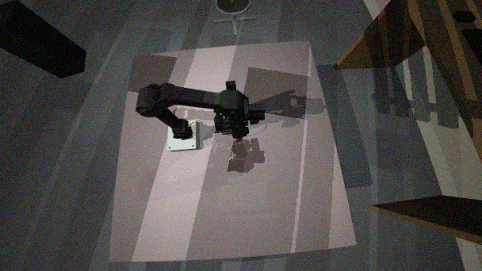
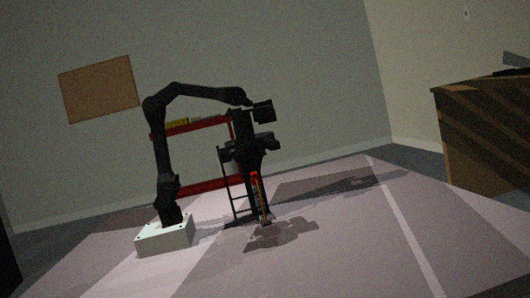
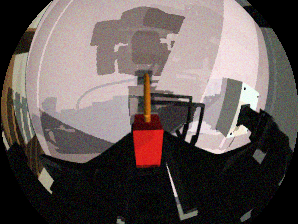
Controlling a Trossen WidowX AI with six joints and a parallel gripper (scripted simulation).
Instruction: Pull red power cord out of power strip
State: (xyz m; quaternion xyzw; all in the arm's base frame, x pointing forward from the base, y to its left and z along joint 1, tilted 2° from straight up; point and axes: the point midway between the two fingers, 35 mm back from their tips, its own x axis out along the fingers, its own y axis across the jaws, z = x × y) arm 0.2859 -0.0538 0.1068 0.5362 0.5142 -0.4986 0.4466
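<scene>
The red plug is 30 mm to the left of my gripper tip.
</scene>
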